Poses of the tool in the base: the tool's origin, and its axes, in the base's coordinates. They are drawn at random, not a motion.
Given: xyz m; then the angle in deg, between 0 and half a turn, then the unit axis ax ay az.
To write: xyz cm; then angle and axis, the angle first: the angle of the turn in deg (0 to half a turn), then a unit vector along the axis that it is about. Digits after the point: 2 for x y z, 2 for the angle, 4 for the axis.
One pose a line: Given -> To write
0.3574 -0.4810 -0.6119 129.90 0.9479 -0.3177 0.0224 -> 35.74 -48.10 -61.19 129.90 0.9479 -0.3177 0.0224
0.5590 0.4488 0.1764 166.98 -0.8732 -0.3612 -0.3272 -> 55.90 44.88 17.64 166.98 -0.8732 -0.3612 -0.3272
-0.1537 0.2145 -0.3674 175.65 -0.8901 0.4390 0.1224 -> -15.37 21.45 -36.74 175.65 -0.8901 0.4390 0.1224
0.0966 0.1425 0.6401 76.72 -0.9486 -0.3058 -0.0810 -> 9.66 14.25 64.01 76.72 -0.9486 -0.3058 -0.0810
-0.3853 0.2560 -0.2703 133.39 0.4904 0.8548 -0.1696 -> -38.53 25.60 -27.03 133.39 0.4904 0.8548 -0.1696
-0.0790 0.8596 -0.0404 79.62 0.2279 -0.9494 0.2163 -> -7.90 85.96 -4.04 79.62 0.2279 -0.9494 0.2163
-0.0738 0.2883 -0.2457 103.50 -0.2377 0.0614 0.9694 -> -7.38 28.83 -24.57 103.50 -0.2377 0.0614 0.9694
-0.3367 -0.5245 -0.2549 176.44 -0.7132 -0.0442 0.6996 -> -33.67 -52.45 -25.49 176.44 -0.7132 -0.0442 0.6996
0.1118 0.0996 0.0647 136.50 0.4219 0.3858 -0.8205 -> 11.18 9.96 6.47 136.50 0.4219 0.3858 -0.8205
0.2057 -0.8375 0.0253 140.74 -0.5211 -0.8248 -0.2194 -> 20.57 -83.75 2.53 140.74 -0.5211 -0.8248 -0.2194
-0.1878 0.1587 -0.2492 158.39 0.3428 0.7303 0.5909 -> -18.78 15.87 -24.92 158.39 0.3428 0.7303 0.5909
